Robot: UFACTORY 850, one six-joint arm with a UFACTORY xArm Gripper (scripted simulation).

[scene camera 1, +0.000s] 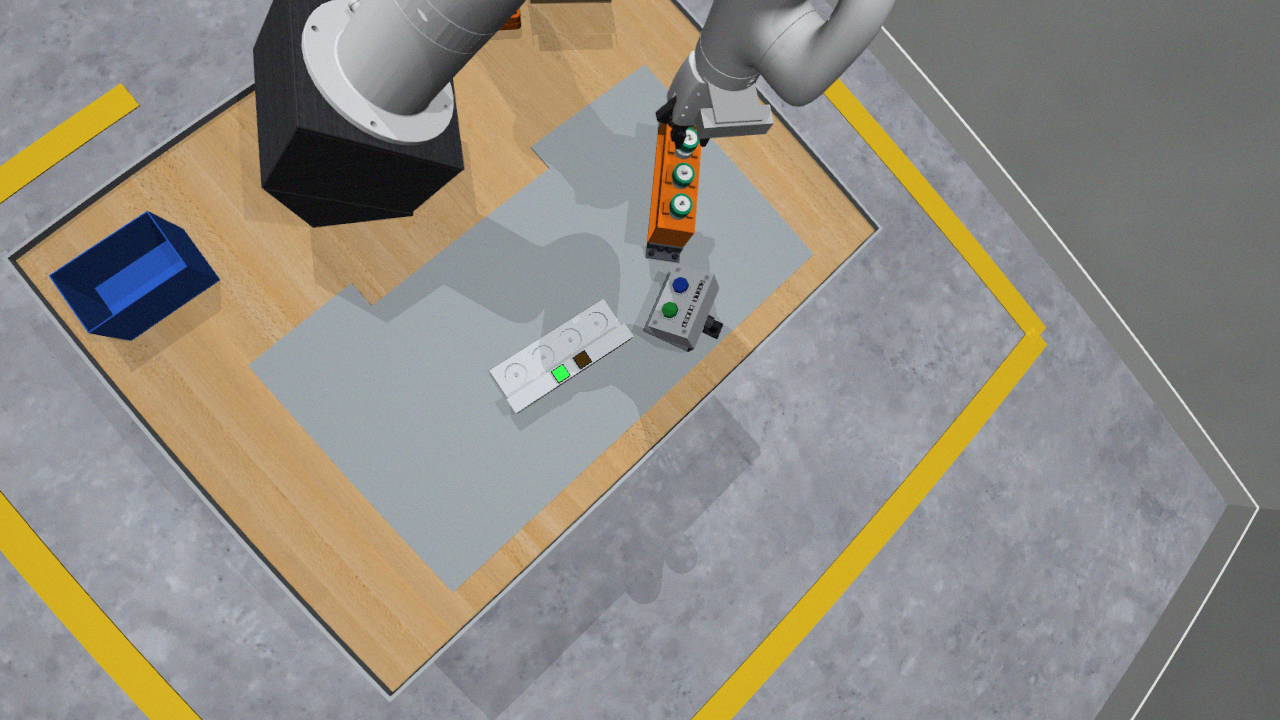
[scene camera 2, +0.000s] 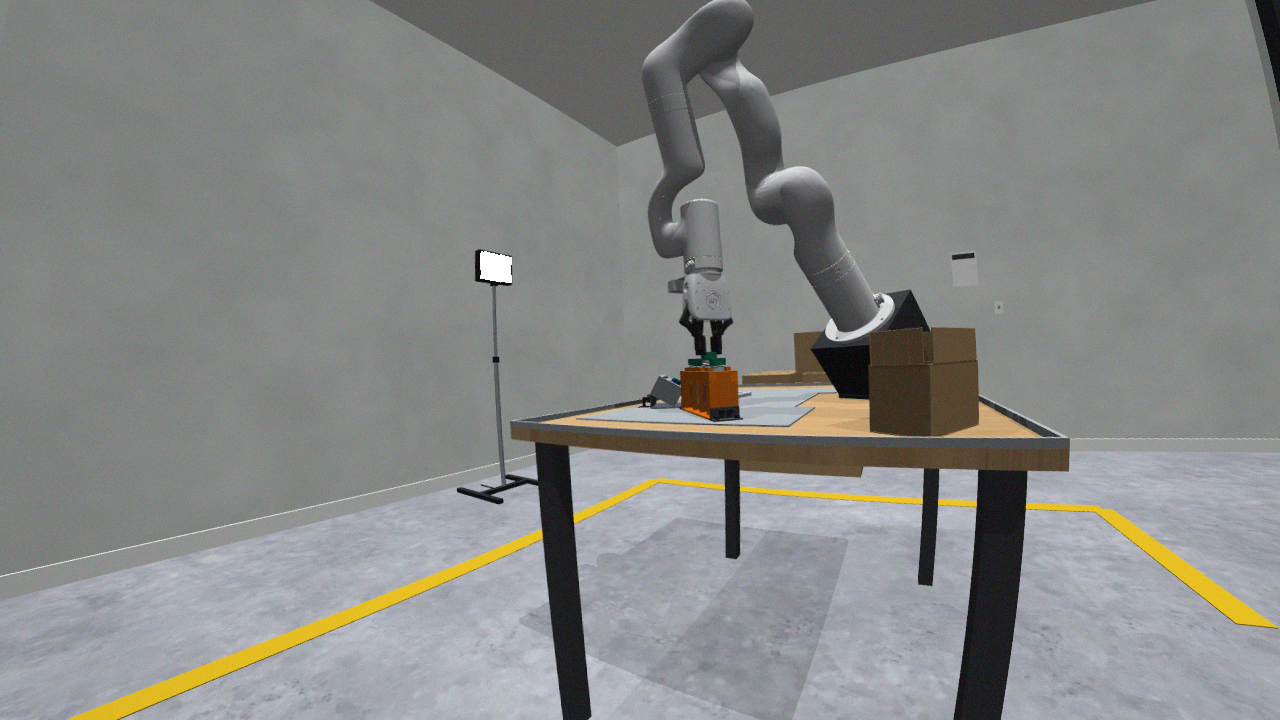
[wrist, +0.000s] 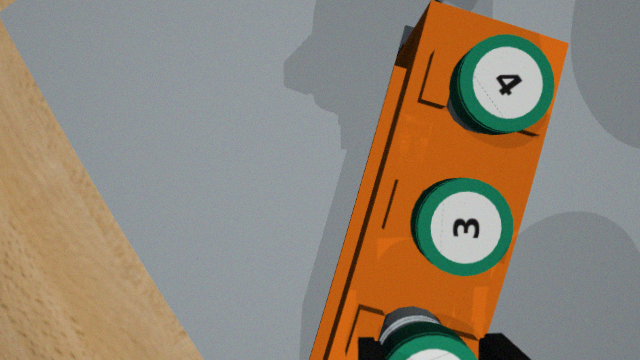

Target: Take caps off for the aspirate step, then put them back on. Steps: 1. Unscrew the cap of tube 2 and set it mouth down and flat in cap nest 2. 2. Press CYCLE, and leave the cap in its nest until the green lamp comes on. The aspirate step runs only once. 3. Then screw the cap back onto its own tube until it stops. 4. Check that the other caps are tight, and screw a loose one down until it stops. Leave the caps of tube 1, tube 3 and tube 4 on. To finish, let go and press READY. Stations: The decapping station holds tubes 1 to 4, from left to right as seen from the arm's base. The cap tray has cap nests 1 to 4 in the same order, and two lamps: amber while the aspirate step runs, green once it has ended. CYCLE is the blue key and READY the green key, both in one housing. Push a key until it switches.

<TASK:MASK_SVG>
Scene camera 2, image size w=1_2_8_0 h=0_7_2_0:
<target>gripper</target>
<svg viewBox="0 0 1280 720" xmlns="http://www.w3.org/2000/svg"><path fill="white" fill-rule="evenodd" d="M690 273L684 279L683 313L679 323L686 327L694 337L696 355L706 355L706 337L703 336L704 322L710 321L713 335L710 337L711 352L717 352L717 355L722 354L721 336L724 335L727 327L733 323L725 276L722 276L721 272L718 271Z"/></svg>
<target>cardboard box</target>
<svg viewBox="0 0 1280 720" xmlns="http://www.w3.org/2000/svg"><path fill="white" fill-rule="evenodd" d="M975 328L931 327L931 332L923 332L923 328L870 332L870 365L868 365L870 432L906 437L942 437L979 425L978 360L976 356Z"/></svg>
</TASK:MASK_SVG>
